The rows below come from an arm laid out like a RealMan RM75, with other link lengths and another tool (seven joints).
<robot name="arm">
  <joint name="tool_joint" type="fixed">
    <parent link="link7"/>
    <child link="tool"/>
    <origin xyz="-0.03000 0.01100 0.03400" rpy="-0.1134 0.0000 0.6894"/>
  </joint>
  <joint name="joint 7" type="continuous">
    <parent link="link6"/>
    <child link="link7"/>
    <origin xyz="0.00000 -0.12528 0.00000" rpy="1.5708 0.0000 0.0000"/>
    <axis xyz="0 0 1"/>
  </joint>
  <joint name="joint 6" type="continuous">
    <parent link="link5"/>
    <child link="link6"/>
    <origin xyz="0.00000 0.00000 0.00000" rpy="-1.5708 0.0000 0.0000"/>
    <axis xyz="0 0 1"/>
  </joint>
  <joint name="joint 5" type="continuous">
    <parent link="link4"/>
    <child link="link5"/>
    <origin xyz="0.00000 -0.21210 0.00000" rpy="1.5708 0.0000 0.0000"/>
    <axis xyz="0 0 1"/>
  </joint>
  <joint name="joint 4" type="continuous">
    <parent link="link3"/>
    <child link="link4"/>
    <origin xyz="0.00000 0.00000 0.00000" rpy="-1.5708 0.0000 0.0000"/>
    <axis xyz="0 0 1"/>
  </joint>
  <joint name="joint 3" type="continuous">
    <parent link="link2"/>
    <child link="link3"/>
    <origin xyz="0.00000 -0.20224 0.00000" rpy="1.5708 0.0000 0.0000"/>
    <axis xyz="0 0 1"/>
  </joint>
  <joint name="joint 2" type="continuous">
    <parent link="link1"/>
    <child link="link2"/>
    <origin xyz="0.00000 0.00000 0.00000" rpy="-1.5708 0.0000 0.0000"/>
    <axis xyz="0 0 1"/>
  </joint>
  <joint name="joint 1" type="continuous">
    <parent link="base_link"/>
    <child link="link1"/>
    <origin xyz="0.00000 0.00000 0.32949" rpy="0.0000 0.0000 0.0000"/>
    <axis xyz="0 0 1"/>
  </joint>
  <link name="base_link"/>
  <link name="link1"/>
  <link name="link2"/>
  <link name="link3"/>
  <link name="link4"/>
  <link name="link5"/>
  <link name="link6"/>
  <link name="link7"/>
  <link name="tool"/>
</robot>
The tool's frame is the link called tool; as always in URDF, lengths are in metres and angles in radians. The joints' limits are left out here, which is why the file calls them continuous.
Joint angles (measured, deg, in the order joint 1, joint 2, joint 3, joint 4, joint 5, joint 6, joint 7), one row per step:
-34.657 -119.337 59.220 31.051 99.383 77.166 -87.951
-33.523 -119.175 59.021 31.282 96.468 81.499 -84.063
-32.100 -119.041 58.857 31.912 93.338 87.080 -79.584
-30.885 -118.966 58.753 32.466 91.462 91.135 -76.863
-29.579 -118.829 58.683 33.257 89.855 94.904 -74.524
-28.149 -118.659 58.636 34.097 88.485 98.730 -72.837
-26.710 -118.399 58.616 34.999 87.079 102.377 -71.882
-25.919 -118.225 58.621 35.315 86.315 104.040 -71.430
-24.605 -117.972 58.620 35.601 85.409 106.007 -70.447
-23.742 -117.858 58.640 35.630 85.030 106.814 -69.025
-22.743 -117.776 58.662 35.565 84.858 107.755 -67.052
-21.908 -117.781 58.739 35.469 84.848 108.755 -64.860
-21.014 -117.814 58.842 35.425 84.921 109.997 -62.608
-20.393 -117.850 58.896 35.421 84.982 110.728 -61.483
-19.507 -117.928 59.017 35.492 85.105 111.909 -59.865
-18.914 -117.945 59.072 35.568 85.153 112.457 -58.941
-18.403 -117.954 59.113 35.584 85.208 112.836 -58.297
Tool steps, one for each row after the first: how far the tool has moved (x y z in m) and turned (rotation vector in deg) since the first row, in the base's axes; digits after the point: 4 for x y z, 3 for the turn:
0.0051 -0.0068 0.0054 0.523 -3.487 -3.984
0.0116 -0.0158 0.0131 1.348 -7.631 -9.245
0.0147 -0.0236 0.0190 1.859 -10.483 -12.664
0.0166 -0.0310 0.0256 2.532 -12.930 -15.824
0.0175 -0.0396 0.0326 2.850 -15.323 -18.502
0.0179 -0.0480 0.0403 3.017 -17.666 -20.621
0.0173 -0.0523 0.0441 3.201 -18.776 -21.414
0.0145 -0.0584 0.0486 3.771 -19.949 -22.274
0.0116 -0.0616 0.0502 4.657 -20.204 -23.025
0.0079 -0.0659 0.0511 5.657 -20.331 -24.062
0.0050 -0.0702 0.0513 6.554 -20.446 -25.440
0.0023 -0.0755 0.0516 7.331 -20.671 -26.988
0.0005 -0.0790 0.0517 7.692 -20.850 -27.663
-0.0016 -0.0844 0.0519 8.118 -21.182 -28.787
-0.0033 -0.0873 0.0522 8.490 -21.256 -29.295
-0.0049 -0.0898 0.0523 8.739 -21.298 -29.519

